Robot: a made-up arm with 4 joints. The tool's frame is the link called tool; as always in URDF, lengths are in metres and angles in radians.
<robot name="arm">
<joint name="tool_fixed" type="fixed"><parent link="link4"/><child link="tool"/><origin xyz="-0.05 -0.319 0.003" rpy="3.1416 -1.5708 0"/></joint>
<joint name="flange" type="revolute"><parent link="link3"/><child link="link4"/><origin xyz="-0.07 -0.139 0.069" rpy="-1.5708 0 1.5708"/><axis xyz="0 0 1"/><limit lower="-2.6" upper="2.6"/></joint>
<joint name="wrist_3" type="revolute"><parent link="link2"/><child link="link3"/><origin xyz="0.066 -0.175 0.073" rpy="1.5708 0 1.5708"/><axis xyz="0 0 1"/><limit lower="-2.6" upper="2.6"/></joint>
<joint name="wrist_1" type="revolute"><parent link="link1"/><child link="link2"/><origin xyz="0.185 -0.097 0.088" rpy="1.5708 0 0"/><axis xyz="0 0 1"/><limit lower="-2.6" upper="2.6"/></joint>
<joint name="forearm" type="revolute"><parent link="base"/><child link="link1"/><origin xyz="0 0 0.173" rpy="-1.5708 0 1.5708"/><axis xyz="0 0 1"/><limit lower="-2.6" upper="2.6"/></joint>
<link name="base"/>
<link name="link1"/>
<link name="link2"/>
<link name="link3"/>
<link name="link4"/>
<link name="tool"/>
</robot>
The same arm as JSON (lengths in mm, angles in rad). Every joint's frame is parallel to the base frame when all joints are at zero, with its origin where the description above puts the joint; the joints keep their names.
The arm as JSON. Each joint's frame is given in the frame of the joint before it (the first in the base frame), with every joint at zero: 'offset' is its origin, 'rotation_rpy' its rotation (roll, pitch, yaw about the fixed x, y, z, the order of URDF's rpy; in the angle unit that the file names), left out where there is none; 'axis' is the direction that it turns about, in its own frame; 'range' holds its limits. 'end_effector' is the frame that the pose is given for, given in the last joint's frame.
{
  "length_unit": "mm",
  "angle_unit": "rad",
  "chain": [
    {
      "id": "forearm",
      "offset": [
        0.0,
        0.0,
        173.0
      ],
      "axis": [
        -1.0,
        0.0,
        0.0
      ],
      "range": [
        -2.6,
        2.6
      ]
    },
    {
      "id": "wrist_1",
      "offset": [
        -88.0,
        185.0,
        97.0
      ],
      "axis": [
        0.0,
        0.0,
        1.0
      ],
      "range": [
        -2.6,
        2.6
      ]
    },
    {
      "id": "wrist_3",
      "offset": [
        175.0,
        66.0,
        73.0
      ],
      "axis": [
        0.0,
        1.0,
        0.0
      ],
      "range": [
        -2.6,
        2.6
      ]
    },
    {
      "id": "flange",
      "offset": [
        70.0,
        69.0,
        -139.0
      ],
      "axis": [
        1.0,
        0.0,
        0.0
      ],
      "range": [
        -2.6,
        2.6
      ]
    }
  ],
  "end_effector": {
    "offset": [
      3.0,
      319.0,
      -50.0
    ],
    "rotation_rpy": [
      0.0,
      0.0,
      0.0
    ]
  }
}

